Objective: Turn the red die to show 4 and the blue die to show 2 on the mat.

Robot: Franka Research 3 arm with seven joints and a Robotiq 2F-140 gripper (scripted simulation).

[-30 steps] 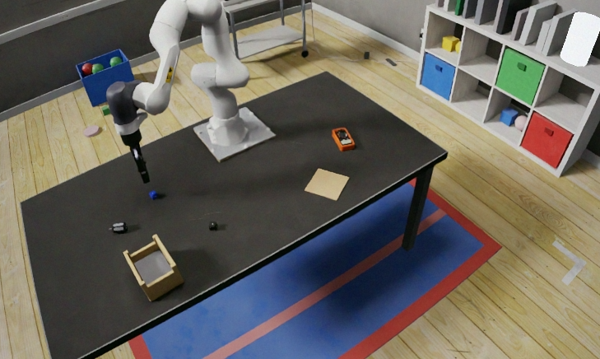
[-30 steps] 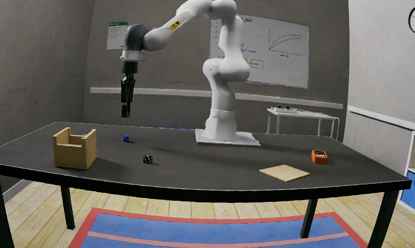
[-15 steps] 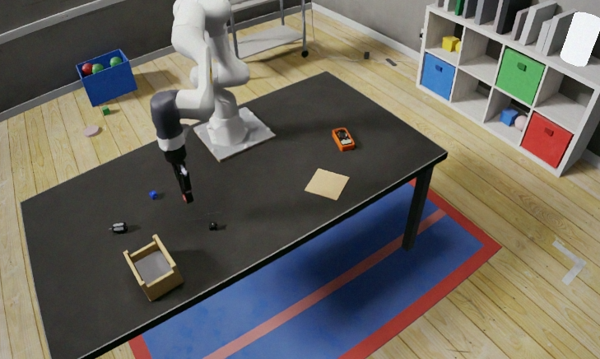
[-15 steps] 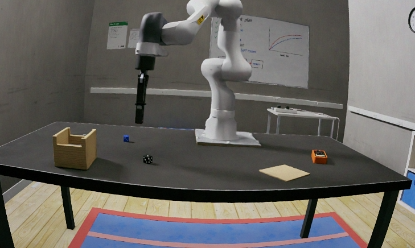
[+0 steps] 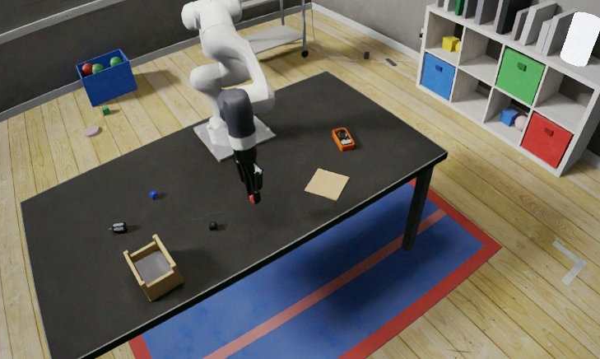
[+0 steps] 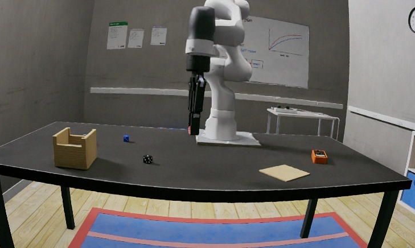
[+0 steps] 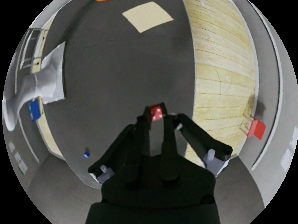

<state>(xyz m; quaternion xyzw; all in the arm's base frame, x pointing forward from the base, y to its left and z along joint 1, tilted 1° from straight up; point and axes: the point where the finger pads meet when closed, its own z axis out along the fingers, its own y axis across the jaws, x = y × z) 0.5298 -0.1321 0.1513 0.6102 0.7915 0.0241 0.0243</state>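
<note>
My hand is 330 mm to the right of the tan mat, 160 mm above it and 20 mm past it. The rest, counted from my hand: black die (160 mm to the right, 150 mm below, 70 mm behind); then red die (20 mm below); then wooden box (420 mm to the right, 110 mm below, 20 mm ahead).
</note>
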